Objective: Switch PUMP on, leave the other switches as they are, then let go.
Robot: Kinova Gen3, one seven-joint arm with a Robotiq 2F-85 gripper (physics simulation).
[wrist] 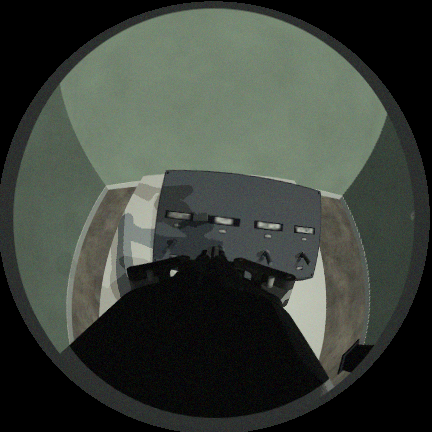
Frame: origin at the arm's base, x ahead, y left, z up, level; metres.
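Where they show: gripper, between the fingertips: (212, 253).
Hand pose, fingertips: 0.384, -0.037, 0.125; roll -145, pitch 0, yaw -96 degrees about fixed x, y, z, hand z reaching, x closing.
Note:
Each offset is from my fingertips to the top centre of the thing, as dx, dy, dz. Level surfaces: height alone.
A dark grey switch panel (230, 192) stands at mid-view with four label plates in a row; their lettering is blurred. The third plate from the left (268, 226) is the PUMP one. A small dark toggle {+0.009, -0.131, -0.106} (265, 256) stands below it, and whether it is on or off is hard to tell. The rightmost toggle {-0.015, -0.249, -0.106} (302, 258) and the leftmost toggle {+0.058, +0.104, -0.106} (171, 245) also show. The second toggle is hidden behind my fingers. My gripper (212, 253) is shut and empty, with its tips in front of the panel's lower part, left of the PUMP toggle.
The panel is on a pale surface {dz -0.238} (309, 305) with brown strips (342, 260) at both sides. Green walls rise behind and beside it. A dark object (354, 356) shows at the lower right. Shadows of the arm fall across the panel's left part.

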